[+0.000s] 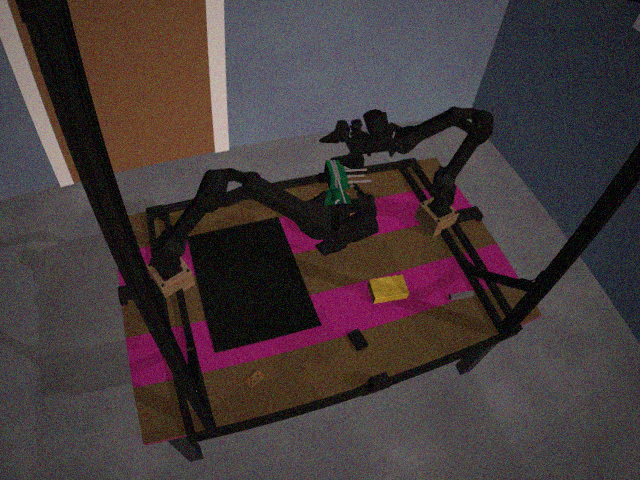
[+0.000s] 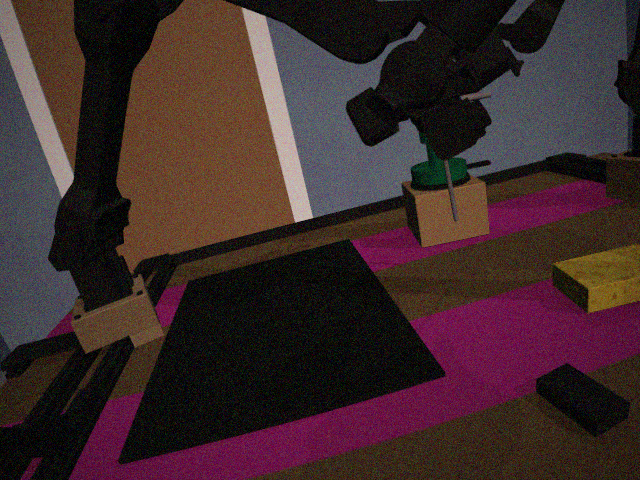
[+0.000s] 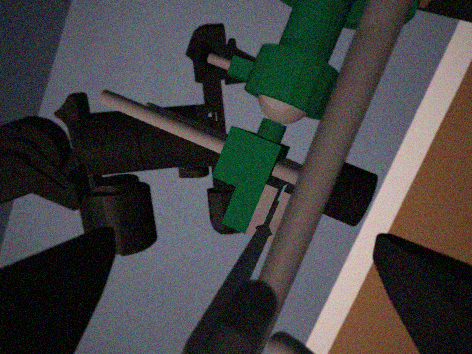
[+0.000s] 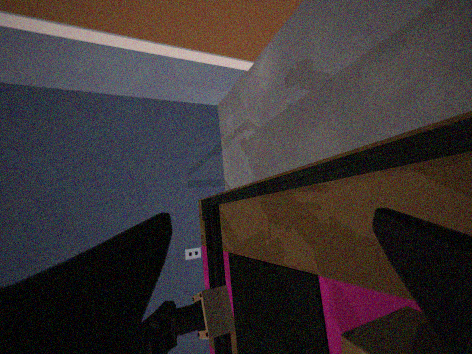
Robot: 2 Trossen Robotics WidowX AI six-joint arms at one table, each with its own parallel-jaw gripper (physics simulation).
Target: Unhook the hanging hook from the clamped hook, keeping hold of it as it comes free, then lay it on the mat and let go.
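Places are measured from the left arm's base along level axes (x ahead, y left, z up), in metres.
Where they show: left gripper, between the fingertips: [image 1: 341,190] [image 3: 247,242]; right gripper, between the fingertips: [image 1: 325,150] [image 2: 407,122] [image 3: 302,125] [image 4: 270,219]; left arm's base, origin of its link: [image 1: 168,268] [image 2: 109,295] [image 4: 200,315]; right arm's base, origin of its link: [image 1: 439,208].
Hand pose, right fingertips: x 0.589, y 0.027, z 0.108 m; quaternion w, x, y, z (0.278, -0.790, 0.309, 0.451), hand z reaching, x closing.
Each offset is from my right fingertips to the top centre of the thing. "*": to the spot under its first point. Level surfaces: height alone.
The green clamp stand [image 1: 332,192] [image 2: 437,172] [image 3: 246,165] stands on a tan box @(dy -0.141, dx -0.070, dz -0.089 m) [image 2: 432,219] at the back of the table. It holds the clamped hook @(* dy -0.191, dx -0.030, dz +0.038 m) [image 1: 362,180] [image 3: 161,119], a thin pale rod. The hanging hook @(dy -0.255, dx -0.161, dz +0.070 m) [image 2: 450,195] [image 3: 336,133] is a grey rod that hangs from it, down in front of the box. My left gripper [image 1: 352,210] [image 3: 247,242] is open at the stand, with the hanging hook's shaft between its spread fingers, untouched as far as I can see. My right gripper [image 1: 332,137] [image 4: 270,219] is open and empty, high behind the stand. The black mat @(dz -0.169 m) [image 1: 247,281] [image 2: 280,343] [image 4: 277,309] lies at the left.
A yellow block @(dy -0.430, dx -0.109, dz -0.146 m) [image 1: 390,288] lies on the magenta stripe at the right. A small black block @(dy -0.492, dx -0.288, dz -0.160 m) [image 1: 357,339] lies near the front edge and a small grey piece @(dy -0.591, dx +0.061, dz -0.160 m) [image 1: 461,295] near the right rail. Black frame rails border the table.
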